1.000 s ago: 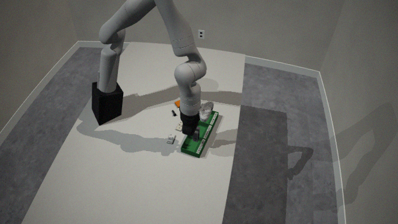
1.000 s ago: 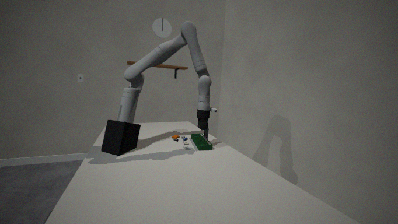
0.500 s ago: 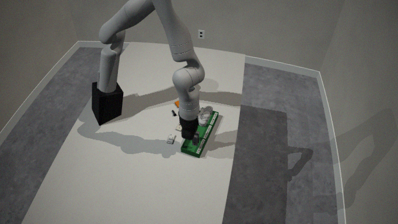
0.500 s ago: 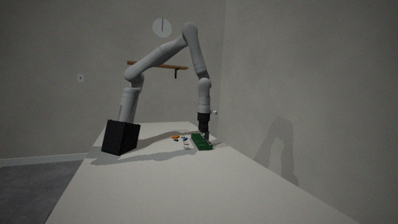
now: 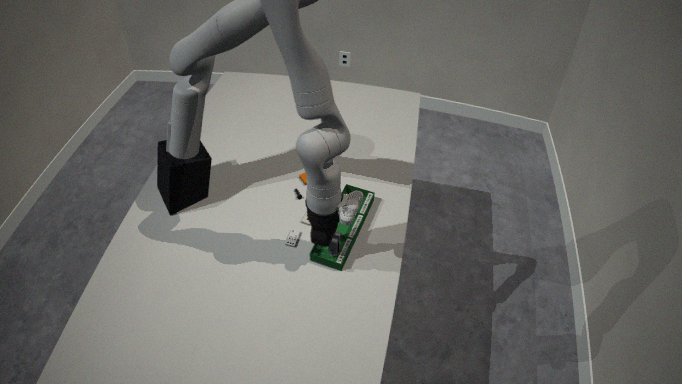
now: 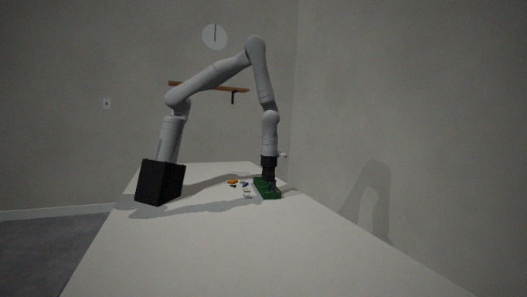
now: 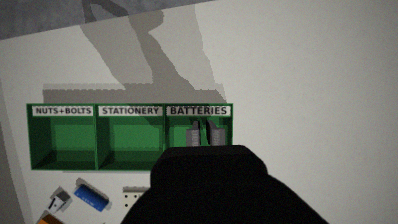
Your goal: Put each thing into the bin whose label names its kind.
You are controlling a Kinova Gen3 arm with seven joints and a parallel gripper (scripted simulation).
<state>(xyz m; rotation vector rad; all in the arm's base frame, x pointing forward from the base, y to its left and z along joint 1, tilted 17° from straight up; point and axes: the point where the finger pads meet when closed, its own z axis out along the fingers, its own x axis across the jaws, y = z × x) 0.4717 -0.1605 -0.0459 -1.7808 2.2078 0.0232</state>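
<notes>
Now: the green three-part bin 10 mm ahead of my hand, 90 mm to the left of it and 20 mm below it. From my hand the other things lie so: black bolt: 130 mm behind, 180 mm to the left, 30 mm below; then grey piece: 60 mm behind, 230 mm to the left, 30 mm below; then blue battery: 60 mm behind, 180 mm to the left, 30 mm below.
</notes>
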